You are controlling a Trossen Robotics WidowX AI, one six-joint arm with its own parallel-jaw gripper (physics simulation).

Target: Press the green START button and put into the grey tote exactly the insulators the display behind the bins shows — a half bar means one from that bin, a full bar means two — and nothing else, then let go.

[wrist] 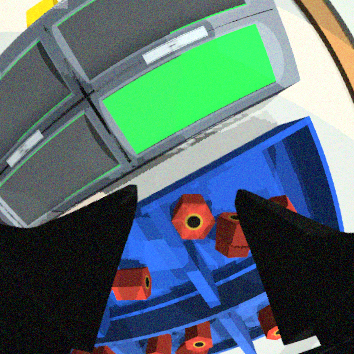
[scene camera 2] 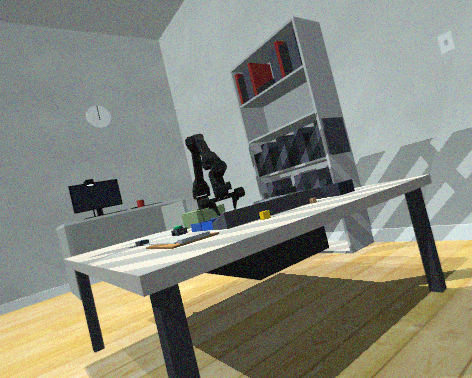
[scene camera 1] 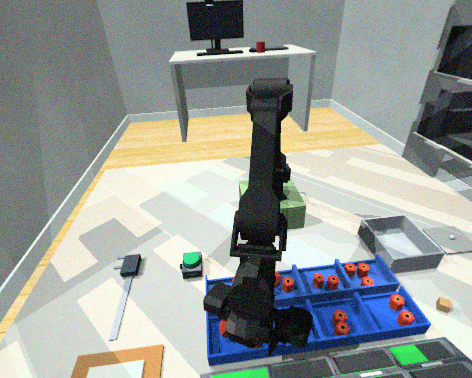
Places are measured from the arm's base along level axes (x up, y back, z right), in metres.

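Where they show: gripper, fingertip midpoint: (wrist: 187,194) (scene camera 1: 254,347).
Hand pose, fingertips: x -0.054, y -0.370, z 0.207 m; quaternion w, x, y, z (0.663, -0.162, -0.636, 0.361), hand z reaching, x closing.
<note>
Things, the pixels of their top centre, and the offset from my fingertips. "spot": a spot on its surface instead.
- upright red insulator, middle of its top: (wrist: 193,221) dx +0.000, dy +0.015, dz -0.008 m
- tilted insulator, middle of its top: (wrist: 239,241) dx -0.001, dy +0.046, dz +0.005 m
- full green bar, middle of its top: (wrist: 194,67) dx +0.016, dy -0.047, dz +0.044 m
- half bar, middle of its top: (scene camera 1: 424,351) dx +0.016, dy -0.111, dz -0.274 m
- green START button, middle of its top: (scene camera 1: 191,257) (scene camera 2: 177,225) dx +0.011, dy +0.253, dz +0.072 m
- grey tote, middle of its top: (scene camera 1: 399,234) dx +0.024, dy +0.125, dz -0.455 m
- caliper-like tool, middle of its top: (scene camera 1: 117,287) (scene camera 2: 144,240) dx -0.011, dy +0.242, dz +0.254 m
- orange frame, surface spot: (scene camera 1: 150,356) spot: dx -0.024, dy +0.063, dz +0.190 m
- grey lid, middle of its top: (scene camera 1: 451,238) dx -0.023, dy +0.098, dz -0.621 m
- small tan cube, middle of its top: (scene camera 1: 445,302) dx -0.010, dy -0.044, dz -0.418 m
- yellow cube, middle of its top: (wrist: 38,12) (scene camera 2: 263,211) dx -0.003, dy -0.186, dz +0.003 m
The gripper (scene camera 1: 254,344) (scene camera 2: 226,211) (wrist: 187,191) is open and empty, low above the near-left bin of the blue bins (scene camera 1: 420,327) (scene camera 2: 202,227) (wrist: 326,167). In the wrist view an upright red insulator (wrist: 193,218) stands between and beyond the fingertips; a tilted insulator (wrist: 232,237) is beside the right finger, which partly hides another insulator (wrist: 284,203). The display (scene camera 1: 300,371) (scene camera 2: 280,204) (wrist: 292,77) shows a full green bar (wrist: 192,85) for this bin and a half bar (scene camera 1: 407,354) at the right end. The green START button (scene camera 1: 191,259) (scene camera 2: 177,229) is at the left. The grey tote (scene camera 1: 417,260) looks empty.
A green block (scene camera 1: 295,216) (scene camera 2: 197,218) stands behind the arm. A caliper-like tool (scene camera 1: 121,300) and an orange frame (scene camera 1: 150,356) lie left. A grey lid (scene camera 1: 447,237) and a small tan cube (scene camera 1: 443,304) are right. A yellow cube (scene camera 2: 264,215) (wrist: 40,12) stands behind the display.
</note>
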